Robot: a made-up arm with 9 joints. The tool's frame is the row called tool.
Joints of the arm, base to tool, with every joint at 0 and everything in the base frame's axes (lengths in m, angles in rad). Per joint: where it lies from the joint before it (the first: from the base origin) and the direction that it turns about. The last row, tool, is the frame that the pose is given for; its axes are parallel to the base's.
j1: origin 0.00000 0.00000 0.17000 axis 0 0 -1
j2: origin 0.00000 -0.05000 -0.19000 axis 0 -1 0
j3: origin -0.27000 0.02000 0.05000 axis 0 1 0
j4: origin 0.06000 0.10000 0.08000 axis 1 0 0
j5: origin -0.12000 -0.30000 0.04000 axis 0 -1 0
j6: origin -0.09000 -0.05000 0.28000 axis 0 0 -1
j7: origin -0.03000 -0.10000 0.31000 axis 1 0 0
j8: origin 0.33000 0.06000 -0.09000 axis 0 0 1
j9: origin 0.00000 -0.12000 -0.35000 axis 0 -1 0
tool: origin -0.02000 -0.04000 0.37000
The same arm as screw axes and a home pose.
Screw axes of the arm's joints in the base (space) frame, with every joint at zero. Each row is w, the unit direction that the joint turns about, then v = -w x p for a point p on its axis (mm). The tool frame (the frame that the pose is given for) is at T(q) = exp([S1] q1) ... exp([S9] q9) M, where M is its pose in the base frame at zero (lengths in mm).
S1 = (0, 0, -1, 0, 0, 0)
S2 = (0, -1, 0, -20, 0, 0)
S3 = (0, 1, 0, -30, 0, -270)
S4 = (1, 0, 0, 0, 110, -70)
S5 = (0, -1, 0, 150, 0, 330)
S6 = (0, 0, -1, 280, -420, 0)
S7 = (1, 0, 0, 0, 740, 380)
S8 = (0, 0, 1, -320, 120, 0)
S9 = (0, -1, 0, 300, 0, 120)
M: xyz -140 -480 670 (mm) quaternion w x y z 1 0 0 0

